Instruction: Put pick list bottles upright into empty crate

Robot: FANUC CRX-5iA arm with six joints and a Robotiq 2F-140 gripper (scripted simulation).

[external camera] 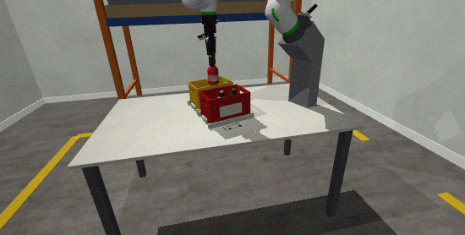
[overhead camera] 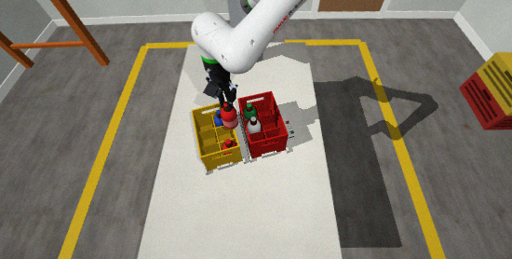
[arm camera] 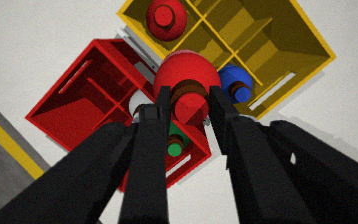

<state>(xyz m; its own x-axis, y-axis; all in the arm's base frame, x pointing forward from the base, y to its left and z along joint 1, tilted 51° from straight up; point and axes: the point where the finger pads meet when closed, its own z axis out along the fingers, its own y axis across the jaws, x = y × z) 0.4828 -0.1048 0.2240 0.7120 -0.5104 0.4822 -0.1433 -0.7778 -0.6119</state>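
My hand is 8 cm above the red-labelled bottle. Also, from my hand: white-capped bottle (7 cm behind, 9 cm to the left, 26 cm below); then blue-labelled bottle (6 cm behind, 9 cm to the right, 26 cm below); then yellow crate (4 cm ahead, 7 cm to the right, 27 cm below).
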